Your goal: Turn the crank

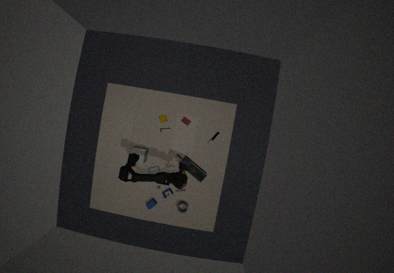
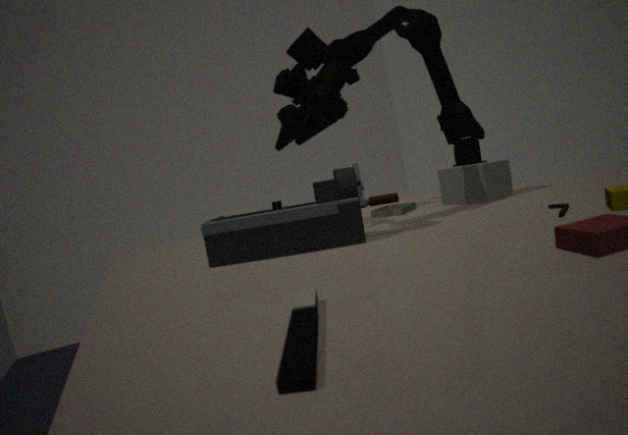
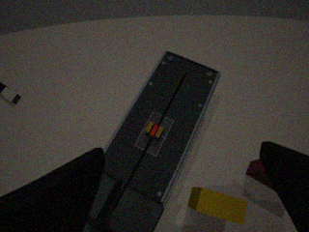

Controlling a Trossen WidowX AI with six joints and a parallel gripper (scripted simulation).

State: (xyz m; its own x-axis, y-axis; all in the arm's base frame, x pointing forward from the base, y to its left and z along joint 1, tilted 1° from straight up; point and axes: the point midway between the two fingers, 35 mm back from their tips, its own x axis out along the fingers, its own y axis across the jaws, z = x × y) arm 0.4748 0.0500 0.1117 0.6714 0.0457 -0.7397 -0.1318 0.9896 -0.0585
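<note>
Right now my gripper tip is 130 mm past the brown crank handle, 90 mm to the right of it and 120 mm above it. From my gripper tip the other things lie so: red pointer (40 mm ahead, 20 mm to the left, 100 mm below); then grey plate (300 mm behind, 150 mm to the right, 180 mm below); then blue piece (220 mm behind, 460 mm to the right, 160 mm below).
</note>
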